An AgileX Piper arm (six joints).
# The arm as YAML. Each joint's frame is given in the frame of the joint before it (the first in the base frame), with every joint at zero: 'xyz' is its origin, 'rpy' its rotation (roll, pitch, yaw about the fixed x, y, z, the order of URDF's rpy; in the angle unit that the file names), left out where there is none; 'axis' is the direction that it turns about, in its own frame. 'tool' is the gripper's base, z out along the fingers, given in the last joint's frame.
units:
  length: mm
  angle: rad
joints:
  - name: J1
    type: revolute
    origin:
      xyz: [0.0, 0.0, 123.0]
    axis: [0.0, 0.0, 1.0]
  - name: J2
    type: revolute
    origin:
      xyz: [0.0, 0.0, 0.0]
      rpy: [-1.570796, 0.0, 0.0]
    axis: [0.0, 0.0, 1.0]
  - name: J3
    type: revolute
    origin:
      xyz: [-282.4, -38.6, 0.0]
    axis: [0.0, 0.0, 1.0]
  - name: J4
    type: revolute
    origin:
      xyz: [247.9, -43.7, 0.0]
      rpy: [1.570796, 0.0, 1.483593]
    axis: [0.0, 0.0, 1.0]
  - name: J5
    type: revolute
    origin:
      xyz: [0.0, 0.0, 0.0]
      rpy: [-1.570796, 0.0, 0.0]
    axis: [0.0, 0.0, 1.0]
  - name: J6
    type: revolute
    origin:
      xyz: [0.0, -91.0, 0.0]
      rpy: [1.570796, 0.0, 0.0]
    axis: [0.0, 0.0, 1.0]
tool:
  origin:
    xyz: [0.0, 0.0, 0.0]
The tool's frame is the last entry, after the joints.
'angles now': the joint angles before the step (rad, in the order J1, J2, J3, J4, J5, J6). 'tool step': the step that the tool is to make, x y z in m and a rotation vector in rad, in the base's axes. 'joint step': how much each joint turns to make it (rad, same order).
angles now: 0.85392, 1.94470, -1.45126, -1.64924, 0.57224, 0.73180
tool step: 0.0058, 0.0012, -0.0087, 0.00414, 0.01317, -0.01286
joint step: -0.00785, 0.02750, -0.01172, -0.00226, 0.00032, 0.01884
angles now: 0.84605, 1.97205, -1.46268, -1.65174, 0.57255, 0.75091
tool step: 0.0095, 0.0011, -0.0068, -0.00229, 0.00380, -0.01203
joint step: -0.01422, 0.03435, -0.02896, -0.00182, -0.00243, 0.00250
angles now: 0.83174, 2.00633, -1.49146, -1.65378, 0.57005, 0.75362
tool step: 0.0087, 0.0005, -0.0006, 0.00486, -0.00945, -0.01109
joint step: -0.01307, 0.02412, -0.03377, -0.00469, -0.00028, 0.00066
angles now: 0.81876, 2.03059, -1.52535, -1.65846, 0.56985, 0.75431
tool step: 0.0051, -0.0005, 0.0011, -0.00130, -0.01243, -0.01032
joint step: -0.00763, 0.01180, -0.02006, -0.00605, 0.00637, -0.00234
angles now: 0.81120, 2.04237, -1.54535, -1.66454, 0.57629, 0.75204
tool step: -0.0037, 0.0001, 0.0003, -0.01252, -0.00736, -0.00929
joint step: 0.00946, -0.00641, 0.01122, -0.00311, 0.02273, -0.00259
